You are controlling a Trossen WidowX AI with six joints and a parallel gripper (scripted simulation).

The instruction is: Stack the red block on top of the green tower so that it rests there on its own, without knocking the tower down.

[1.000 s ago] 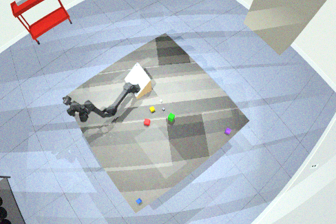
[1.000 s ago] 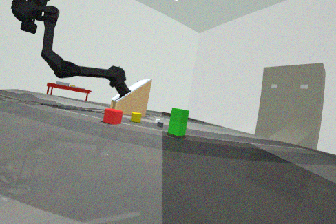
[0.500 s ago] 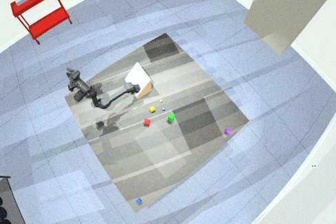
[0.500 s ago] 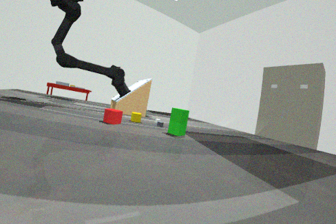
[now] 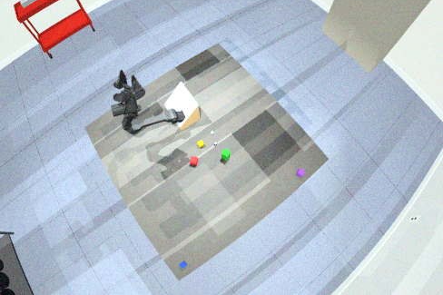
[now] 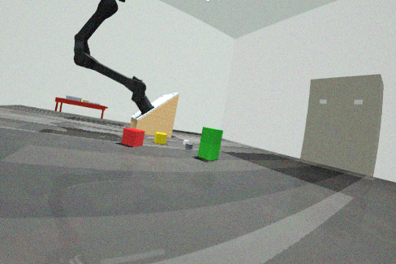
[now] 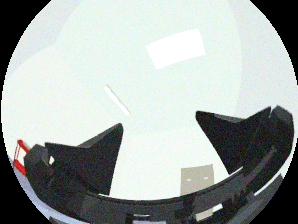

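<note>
The red block is 710 mm below my gripper tip, 290 mm ahead of it and 130 mm to the left of it. The rest, counted from my gripper tip: blue block (860 mm ahead, 710 mm below, 250 mm to the right); then yellow block (710 mm below, 220 mm to the left, 210 mm ahead); then small grey piece (720 mm below, 310 mm to the left, 250 mm ahead).
</note>
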